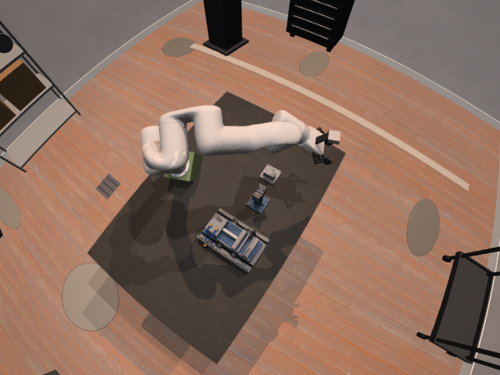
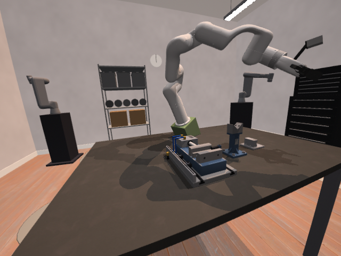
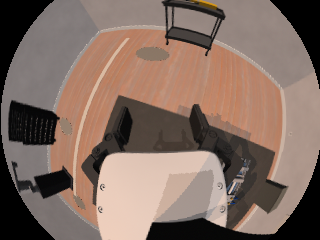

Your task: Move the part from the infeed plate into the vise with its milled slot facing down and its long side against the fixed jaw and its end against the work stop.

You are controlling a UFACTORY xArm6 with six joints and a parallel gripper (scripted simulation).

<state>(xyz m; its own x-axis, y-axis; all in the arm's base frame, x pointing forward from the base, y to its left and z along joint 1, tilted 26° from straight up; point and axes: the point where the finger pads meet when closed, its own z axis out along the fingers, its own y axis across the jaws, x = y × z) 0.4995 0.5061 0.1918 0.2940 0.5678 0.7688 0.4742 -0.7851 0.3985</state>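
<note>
Right now my hand is 330 mm above the part, 210 mm past it and 90 mm to the left of it. Also, from my hand: air cylinder 490 mm to the right, 280 mm below, 210 mm behind; then grey rail 570 mm to the right, 320 mm below, 110 mm behind.
</note>
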